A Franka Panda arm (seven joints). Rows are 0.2 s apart.
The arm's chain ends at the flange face. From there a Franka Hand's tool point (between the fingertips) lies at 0.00 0.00 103.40 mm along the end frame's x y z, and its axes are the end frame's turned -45 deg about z.
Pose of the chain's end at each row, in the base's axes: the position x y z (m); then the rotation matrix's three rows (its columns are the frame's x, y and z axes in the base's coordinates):
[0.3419 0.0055 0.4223], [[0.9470 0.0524 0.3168], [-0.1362 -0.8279 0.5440], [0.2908 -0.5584 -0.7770]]
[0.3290 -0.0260 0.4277], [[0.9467 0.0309 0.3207], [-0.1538 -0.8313 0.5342], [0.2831 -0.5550 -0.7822]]
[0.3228 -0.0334 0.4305], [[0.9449 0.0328 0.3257], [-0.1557 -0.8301 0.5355], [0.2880 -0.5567 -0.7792]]
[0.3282 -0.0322 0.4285], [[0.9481 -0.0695 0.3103], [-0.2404 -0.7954 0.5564], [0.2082 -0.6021 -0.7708]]
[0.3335 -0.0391 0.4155], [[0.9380 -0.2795 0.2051], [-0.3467 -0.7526 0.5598], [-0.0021 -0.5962 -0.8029]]
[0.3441 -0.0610 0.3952], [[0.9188 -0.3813 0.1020], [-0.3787 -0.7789 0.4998], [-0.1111 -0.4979 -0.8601]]
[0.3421 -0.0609 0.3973], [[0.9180 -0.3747 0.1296], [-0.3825 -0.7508 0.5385], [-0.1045 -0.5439 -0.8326]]
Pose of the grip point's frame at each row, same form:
[0.3747 0.0617 0.3420], [[0.6326 0.7067 0.3168], [0.4891 -0.6817 0.5440], [0.6005 -0.1892 -0.7770]]
[0.3622 0.0292 0.3468], [[0.6476 0.6913 0.3207], [0.4791 -0.6966 0.5342], [0.5926 -0.1923 -0.7822]]
[0.3565 0.0220 0.3499], [[0.6450 0.6913 0.3257], [0.4769 -0.6971 0.5355], [0.5973 -0.1900 -0.7792]]
[0.3603 0.0253 0.3488], [[0.7196 0.6213 0.3103], [0.3924 -0.7324 0.5564], [0.5730 -0.2785 -0.7708]]
[0.3547 0.0188 0.3325], [[0.8609 0.4656 0.2051], [0.2870 -0.7773 0.5598], [0.4201 -0.4231 -0.8029]]
[0.3546 -0.0093 0.3063], [[0.9193 0.3801 0.1020], [0.2830 -0.8185 0.4998], [0.2735 -0.4306 -0.8601]]
[0.3555 -0.0052 0.3112], [[0.9141 0.3842 0.1296], [0.2604 -0.8014 0.5385], [0.3107 -0.4585 -0.8326]]

